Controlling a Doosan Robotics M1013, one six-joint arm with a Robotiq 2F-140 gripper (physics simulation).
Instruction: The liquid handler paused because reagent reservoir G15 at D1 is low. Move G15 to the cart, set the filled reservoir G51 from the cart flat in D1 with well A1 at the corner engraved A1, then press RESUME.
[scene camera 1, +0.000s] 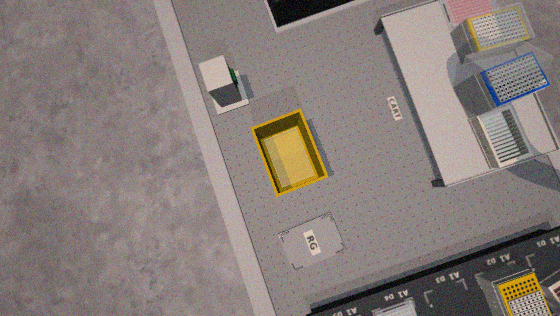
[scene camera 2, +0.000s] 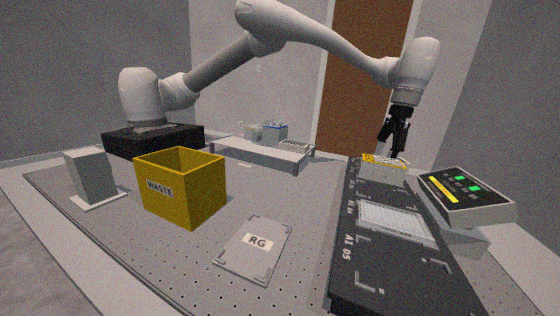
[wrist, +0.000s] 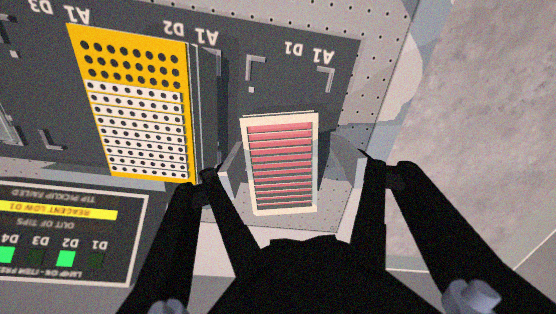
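Seen in the pictures: gripper, fingertip midpoint: (wrist: 287, 148); arm's base, link origin: (scene camera 2: 150, 129).
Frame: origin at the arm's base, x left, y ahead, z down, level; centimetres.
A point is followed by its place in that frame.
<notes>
A cream reservoir with red channels (wrist: 282, 164) @[x 29.3, y 102.7, z 0.8 cm] (scene camera 1: 556, 293) @[x 25.7, y 100.0, z 1.0 cm] lies partly out of the D1 slot (wrist: 330, 76) @[x 33.0, y 92.1, z 2.9 cm]. Its near end overhangs the black deck's edge onto the perforated table. My gripper (wrist: 287, 148) @[x 29.7, y 100.8, z 1.8 cm] (scene camera 2: 391, 151) is open and empty. It hangs above this reservoir with one finger on each long side, not touching it. A second reservoir with grey channels (scene camera 1: 504, 137) @[x 29.0, y 64.6, z 2.6 cm] (scene camera 2: 293, 145) @[x 23.3, y 65.1, z 0.5 cm] sits on the cart (scene camera 1: 423, 98) @[x 14.5, y 49.9, z 3.4 cm] (scene camera 2: 266, 151) @[x 16.0, y 55.8, z 3.4 cm]. I cannot read labels on either reservoir. The control panel (wrist: 65, 230) @[x 6.4, y 112.7, z -3.2 cm] (scene camera 2: 462, 192) @[x 0.5, y 113.2, z -3.4 cm] shows a yellow "REAGENT LOW D1" line.
A yellow tip box (wrist: 135, 105) @[x 16.1, y 97.6, z -3.1 cm] (scene camera 2: 381, 165) @[x 12.1, y 98.2, z -2.1 cm] (scene camera 1: 523, 294) @[x 16.4, y 95.9, z -2.7 cm] stands in D2, close beside the left finger. A clear well plate (scene camera 2: 393, 222) @[x -10.4, y 99.4, z 2.0 cm] sits in D4. The yellow waste bin (scene camera 1: 256, 133) @[x -26.8, y 46.6, z 0.5 cm] (scene camera 2: 179, 184) @[x -26.4, y 60.6, z -1.8 cm], the RG plate (scene camera 1: 311, 241) @[x -21.8, y 75.4, z 8.5 cm] (scene camera 2: 254, 247) @[x -23.3, y 76.0, z 8.6 cm] and a grey block (scene camera 1: 216, 76) @[x -31.5, y 32.3, z -3.6 cm] stand further off. Tip boxes stand on the cart's far end.
</notes>
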